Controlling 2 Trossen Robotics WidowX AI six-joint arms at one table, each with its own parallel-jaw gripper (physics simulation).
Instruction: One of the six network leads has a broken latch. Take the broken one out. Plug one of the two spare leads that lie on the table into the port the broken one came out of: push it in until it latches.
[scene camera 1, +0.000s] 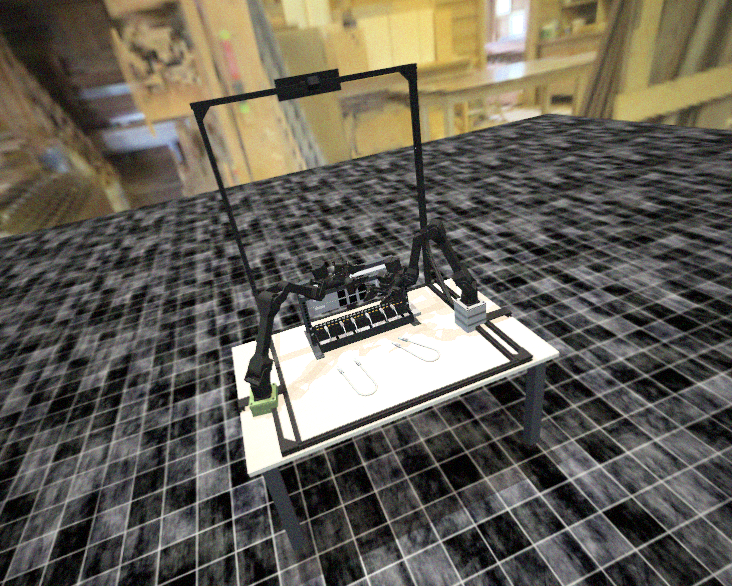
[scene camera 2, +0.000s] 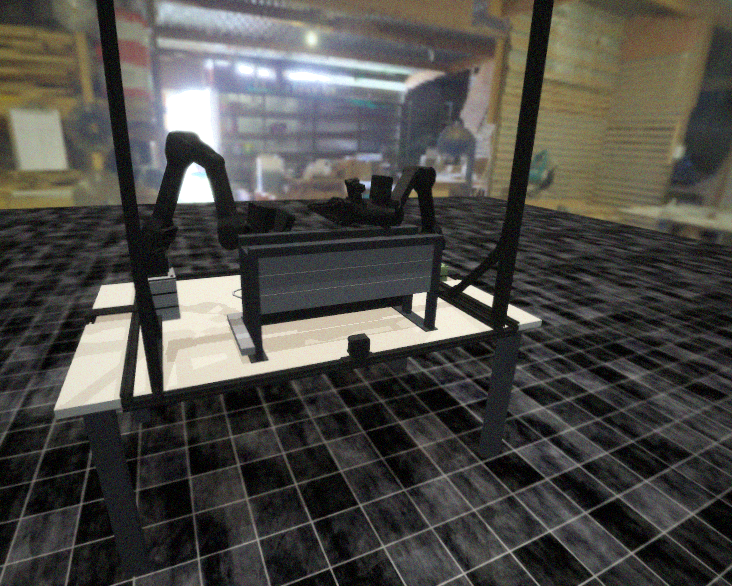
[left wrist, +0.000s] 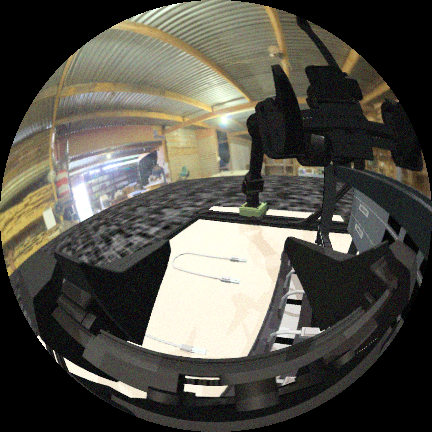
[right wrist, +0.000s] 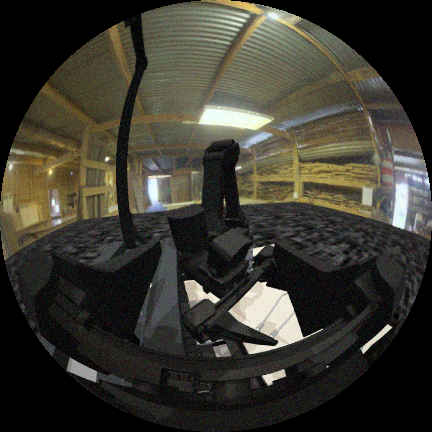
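Seen in the pictures: left gripper, between the fingertips: (scene camera 1: 371, 302) (left wrist: 229, 244) (right wrist: 294, 314); right gripper, between the fingertips: (scene camera 1: 367, 271) (scene camera 2: 308, 206) (right wrist: 218, 248); left arm's base, origin of its link: (scene camera 1: 469, 301) (scene camera 2: 154, 273); right arm's base, origin of its link: (scene camera 1: 262, 393) (left wrist: 252, 204).
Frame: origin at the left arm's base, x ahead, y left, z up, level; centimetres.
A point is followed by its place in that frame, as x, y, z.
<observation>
One spare lead (scene camera 1: 366, 394) @[58.0, 16.3, -11.5] (left wrist: 231, 280) @[53.5, -4.3, -11.4] lies in a U on the table in front of the rack; the other spare lead (scene camera 1: 427, 359) @[28.9, 11.7, -11.6] (left wrist: 187, 348) @[34.2, -4.4, -10.9] lies to its right in scene camera 1. The grey network unit (scene camera 1: 323, 305) @[56.6, -32.4, 2.4] stands upright in the rack, with white leads (left wrist: 310, 331) @[40.0, -20.9, -2.7] at its lower front. Which latch is broken cannot be made out. My left gripper (left wrist: 229, 244) @[40.7, -10.7, 9.1] (scene camera 2: 271, 216) is open and empty, close in front of the rack. My right gripper (scene camera 2: 329, 210) is open and empty, raised near the rack's top. The arms hide part of the ports.
The dark rack (scene camera 2: 341, 243) @[38.3, -38.2, 13.9] stands toward the table's rear edge. A black overhead frame (scene camera 1: 419, 171) @[-1.8, -39.5, 48.8] rises behind it. The grey arm base (scene camera 1: 470, 314) @[3.3, 5.0, -2.9] and green arm base (scene camera 1: 263, 403) @[94.2, 5.1, -6.8] stand at the table's sides. The two grippers are close together; the left one shows in the right wrist view.
</observation>
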